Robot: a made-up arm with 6 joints. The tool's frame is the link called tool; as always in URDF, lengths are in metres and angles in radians. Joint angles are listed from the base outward.
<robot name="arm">
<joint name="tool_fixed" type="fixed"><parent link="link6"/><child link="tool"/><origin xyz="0 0 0" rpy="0 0 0"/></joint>
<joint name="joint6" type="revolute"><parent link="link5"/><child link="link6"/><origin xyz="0.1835 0 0" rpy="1.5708 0 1.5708"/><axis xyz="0 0 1"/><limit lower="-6.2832" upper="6.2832"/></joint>
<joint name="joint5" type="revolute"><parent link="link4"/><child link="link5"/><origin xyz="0 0 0" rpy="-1.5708 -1.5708 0"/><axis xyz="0 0 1"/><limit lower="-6.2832" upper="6.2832"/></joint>
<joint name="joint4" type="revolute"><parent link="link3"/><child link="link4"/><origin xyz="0 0.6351 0" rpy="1.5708 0 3.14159"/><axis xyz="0 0 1"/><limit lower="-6.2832" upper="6.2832"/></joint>
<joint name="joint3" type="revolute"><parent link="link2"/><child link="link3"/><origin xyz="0.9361 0 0" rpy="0 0 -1.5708"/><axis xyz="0 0 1"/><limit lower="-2.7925" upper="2.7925"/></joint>
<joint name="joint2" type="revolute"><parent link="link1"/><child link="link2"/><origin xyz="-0.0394 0 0" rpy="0 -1.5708 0"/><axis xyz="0 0 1"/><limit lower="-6.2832" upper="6.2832"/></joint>
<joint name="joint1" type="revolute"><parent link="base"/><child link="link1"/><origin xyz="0 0 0.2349" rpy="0 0 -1.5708"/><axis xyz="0 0 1"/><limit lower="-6.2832" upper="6.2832"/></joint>
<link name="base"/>
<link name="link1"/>
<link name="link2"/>
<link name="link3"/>
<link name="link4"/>
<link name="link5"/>
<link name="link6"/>
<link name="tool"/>
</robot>
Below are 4 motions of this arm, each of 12 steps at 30 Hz.
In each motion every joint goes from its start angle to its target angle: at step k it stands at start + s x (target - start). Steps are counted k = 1, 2, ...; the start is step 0. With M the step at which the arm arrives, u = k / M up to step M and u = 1 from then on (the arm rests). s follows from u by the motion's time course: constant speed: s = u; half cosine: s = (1 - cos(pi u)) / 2; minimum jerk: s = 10 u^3 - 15 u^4 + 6 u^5.
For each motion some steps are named. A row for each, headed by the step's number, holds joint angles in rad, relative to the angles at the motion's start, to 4 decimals.
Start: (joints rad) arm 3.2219 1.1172 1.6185 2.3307 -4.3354 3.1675
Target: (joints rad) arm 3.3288 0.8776 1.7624 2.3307 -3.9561 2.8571
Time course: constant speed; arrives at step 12
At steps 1, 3, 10, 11, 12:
1: 0.0089 -0.0200 0.0120 0.0000 0.0316 -0.0259
3: 0.0267 -0.0599 0.0360 0.0000 0.0948 -0.0776
10: 0.0891 -0.1997 0.1199 0.0000 0.3161 -0.2587
11: 0.0980 -0.2196 0.1319 0.0000 0.3477 -0.2845
12: 0.1069 -0.2396 0.1439 0.0000 0.3793 -0.3104

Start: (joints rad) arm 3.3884 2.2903 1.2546 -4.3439 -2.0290 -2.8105
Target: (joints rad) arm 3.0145 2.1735 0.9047 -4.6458 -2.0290 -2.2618
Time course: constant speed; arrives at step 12
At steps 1, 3, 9, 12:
1: -0.0312 -0.0097 -0.0292 -0.0252 0.0000 0.0457
3: -0.0935 -0.0292 -0.0875 -0.0755 0.0000 0.1372
9: -0.2804 -0.0876 -0.2624 -0.2264 0.0000 0.4115
12: -0.3739 -0.1168 -0.3499 -0.3019 0.0000 0.5487

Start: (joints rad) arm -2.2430 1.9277 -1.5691 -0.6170 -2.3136 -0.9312
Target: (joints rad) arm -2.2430 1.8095 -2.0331 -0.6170 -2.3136 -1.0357
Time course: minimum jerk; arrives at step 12
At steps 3, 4, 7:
3: 0.0000 -0.0122 -0.0480 0.0000 0.0000 -0.0108
4: 0.0000 -0.0248 -0.0974 0.0000 0.0000 -0.0219
7: 0.0000 -0.0772 -0.3032 0.0000 0.0000 -0.0683

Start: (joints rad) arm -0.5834 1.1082 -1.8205 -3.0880 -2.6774 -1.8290
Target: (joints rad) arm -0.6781 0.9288 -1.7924 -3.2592 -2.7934 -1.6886
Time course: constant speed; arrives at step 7
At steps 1, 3, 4, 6, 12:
1: -0.0135 -0.0256 0.0040 -0.0245 -0.0166 0.0201
3: -0.0406 -0.0769 0.0120 -0.0734 -0.0497 0.0602
4: -0.0541 -0.1025 0.0161 -0.0978 -0.0663 0.0802
6: -0.0812 -0.1538 0.0241 -0.1467 -0.0994 0.1203
12: -0.0947 -0.1794 0.0281 -0.1712 -0.1160 0.1404

